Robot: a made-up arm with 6 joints.
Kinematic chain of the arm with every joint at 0, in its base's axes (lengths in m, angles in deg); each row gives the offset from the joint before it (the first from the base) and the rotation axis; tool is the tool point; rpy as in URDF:
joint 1: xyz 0 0 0.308 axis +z
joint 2: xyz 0 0 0 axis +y
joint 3: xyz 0.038 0 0.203 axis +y
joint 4: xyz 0.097 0 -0.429 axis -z
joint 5: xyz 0 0 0 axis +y
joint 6: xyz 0.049 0 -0.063 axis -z
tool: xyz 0 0 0 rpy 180 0 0
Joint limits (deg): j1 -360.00..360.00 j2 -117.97..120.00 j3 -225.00..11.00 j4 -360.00..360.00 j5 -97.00..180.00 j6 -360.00..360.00
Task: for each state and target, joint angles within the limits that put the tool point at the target. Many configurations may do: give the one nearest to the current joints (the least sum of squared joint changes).
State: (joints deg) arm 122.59 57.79 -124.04 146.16 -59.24 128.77
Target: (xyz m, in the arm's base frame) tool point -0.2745 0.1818 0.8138
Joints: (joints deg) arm 152.69 11.88 -149.08 151.38 -73.56 128.77
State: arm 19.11 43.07 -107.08 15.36 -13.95 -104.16
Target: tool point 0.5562 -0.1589 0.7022
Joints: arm -14.18 28.17 -127.87 17.29 -10.79 -104.16
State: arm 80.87 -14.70 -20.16 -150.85 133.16 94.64
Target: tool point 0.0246 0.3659 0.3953
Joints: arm 91.76 -29.76 -24.31 -152.76 138.95 94.64
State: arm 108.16 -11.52 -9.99 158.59 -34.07 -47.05
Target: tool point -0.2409 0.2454 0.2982
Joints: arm 137.97 -28.18 -31.75 163.86 -33.43 -47.05
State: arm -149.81 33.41 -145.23 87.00 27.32 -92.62
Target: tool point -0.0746 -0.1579 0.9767
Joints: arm -119.38 31.58 -196.90 87.13 46.87 -92.62
